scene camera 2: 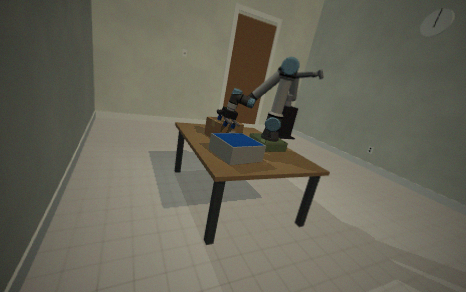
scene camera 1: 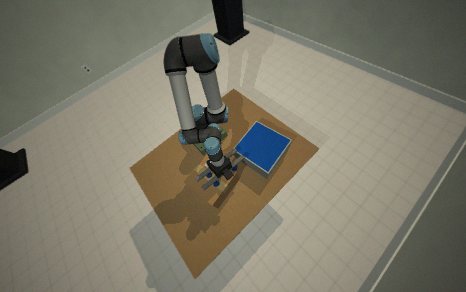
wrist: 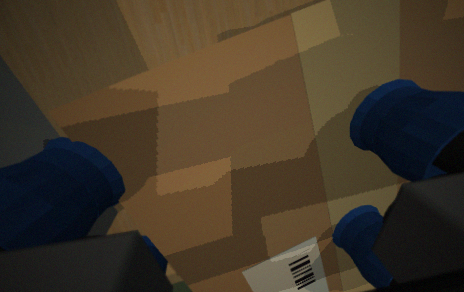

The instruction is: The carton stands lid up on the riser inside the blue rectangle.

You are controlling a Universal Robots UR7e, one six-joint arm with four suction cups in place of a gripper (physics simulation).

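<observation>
A brown cardboard carton (scene camera 1: 201, 168) (scene camera 2: 212, 126) (wrist: 225, 126) stands on the wooden table (scene camera 1: 170, 175) (scene camera 2: 283, 166), to the left of the riser. Its top face carries a tape strip and a white barcode label (wrist: 295, 270). My suction gripper (scene camera 1: 220, 172) (scene camera 2: 226, 120) (wrist: 232, 175) rests on the carton's top, its blue cups down against the cardboard. The grey riser (scene camera 1: 258, 169) (scene camera 2: 236, 154) stands close beside it, and its blue rectangle (scene camera 1: 263, 146) (scene camera 2: 236, 139) holds nothing.
The arm's green base plate (scene camera 1: 202, 147) (scene camera 2: 274, 145) sits on the table just behind the carton and riser. A black pillar (scene camera 1: 228, 18) stands on the floor behind the table. A brown door is in the far wall.
</observation>
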